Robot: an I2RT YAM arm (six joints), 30 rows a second.
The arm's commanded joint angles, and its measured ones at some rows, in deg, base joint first. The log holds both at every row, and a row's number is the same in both.
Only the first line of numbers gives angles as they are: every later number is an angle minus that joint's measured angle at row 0.
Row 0, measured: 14.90, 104.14, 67.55, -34.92, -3.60, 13.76
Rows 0 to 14, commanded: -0.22, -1.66, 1.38, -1.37, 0.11, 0.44; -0.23, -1.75, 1.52, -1.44, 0.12, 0.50; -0.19, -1.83, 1.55, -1.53, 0.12, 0.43; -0.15, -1.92, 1.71, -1.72, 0.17, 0.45; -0.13, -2.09, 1.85, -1.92, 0.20, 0.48; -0.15, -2.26, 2.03, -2.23, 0.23, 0.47; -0.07, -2.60, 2.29, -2.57, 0.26, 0.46; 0.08, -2.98, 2.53, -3.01, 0.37, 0.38; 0.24, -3.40, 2.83, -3.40, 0.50, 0.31; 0.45, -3.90, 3.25, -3.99, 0.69, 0.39; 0.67, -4.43, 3.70, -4.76, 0.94, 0.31; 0.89, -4.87, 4.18, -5.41, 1.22, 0.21; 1.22, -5.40, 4.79, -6.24, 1.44, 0.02; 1.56, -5.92, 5.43, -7.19, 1.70, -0.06; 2.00, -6.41, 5.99, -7.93, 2.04, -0.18
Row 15, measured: 0.91, -3.72, 3.65, -4.24, 0.66, -0.02
